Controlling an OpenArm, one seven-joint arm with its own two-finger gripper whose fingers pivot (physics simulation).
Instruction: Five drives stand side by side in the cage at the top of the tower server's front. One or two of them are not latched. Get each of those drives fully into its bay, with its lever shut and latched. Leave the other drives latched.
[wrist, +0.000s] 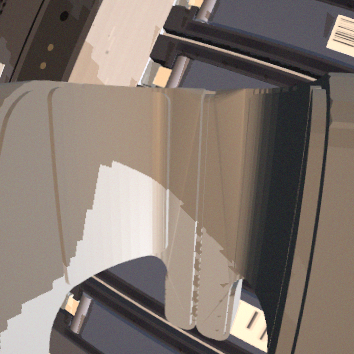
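Note:
My gripper is shut with nothing seen between its fingers. The two fingertips are together, in front of the drive cage and over the drive fronts in the lower middle. Above the gripper body, one drive with a white label and a second drive show with dark faces lying flat. Below, part of another drive shows beside the fingers, and a further drive lies under it, with its grey hinge pin and a pale tab at its left end. The gripper hides much of the cage, so I cannot tell whether every lever is latched.
The tower's pale metal strip runs down left of the cage. The dark front panel, with a round hole and small lights, is at the upper left. Thin dividers separate the bays. The large gripper body covers the middle of the view.

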